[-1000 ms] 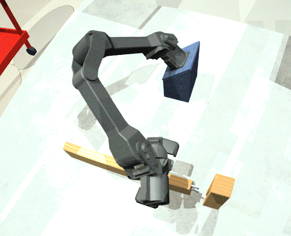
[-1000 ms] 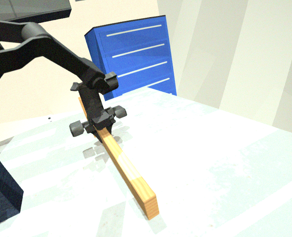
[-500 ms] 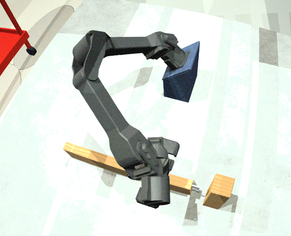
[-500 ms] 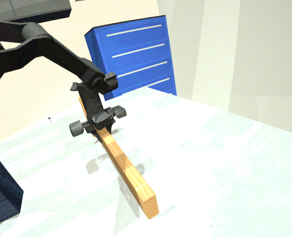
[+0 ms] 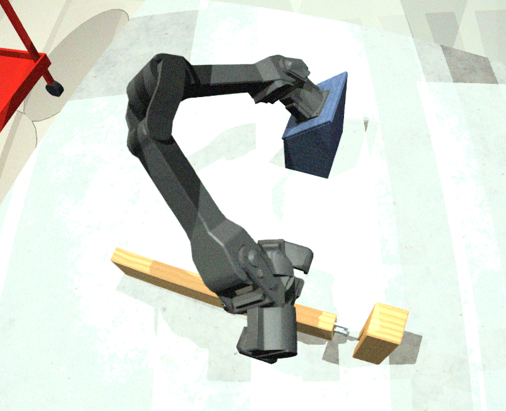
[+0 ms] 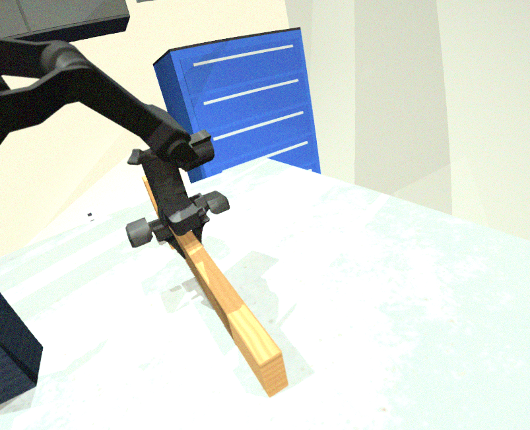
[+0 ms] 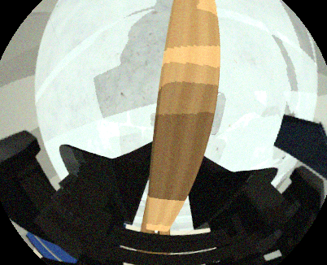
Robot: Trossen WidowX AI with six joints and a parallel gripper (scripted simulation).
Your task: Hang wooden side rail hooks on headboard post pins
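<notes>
The wooden headboard post is 16 cm to the left of my gripper tip, 4 cm above it and 1 cm behind it.
</notes>
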